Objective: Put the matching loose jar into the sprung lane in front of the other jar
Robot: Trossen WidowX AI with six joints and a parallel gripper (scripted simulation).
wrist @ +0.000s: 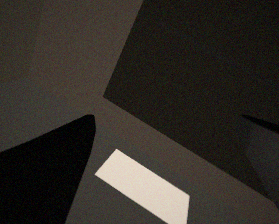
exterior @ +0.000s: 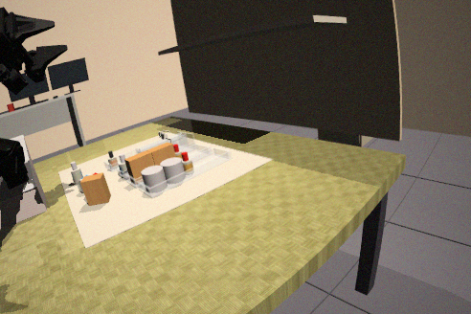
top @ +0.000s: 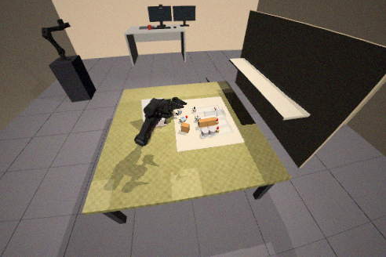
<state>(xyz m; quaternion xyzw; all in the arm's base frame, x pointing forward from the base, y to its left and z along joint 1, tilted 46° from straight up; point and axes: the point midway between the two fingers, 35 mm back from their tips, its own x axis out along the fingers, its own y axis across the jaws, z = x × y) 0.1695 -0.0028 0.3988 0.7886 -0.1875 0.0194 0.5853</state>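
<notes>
My gripper tip is now 37 cm above the orange box, 17 cm to the right of it and 2 cm short of it. Also, from my gripper tip: wall shelf: 66 cm ahead, 24 cm to the left, 4 cm below.
</notes>
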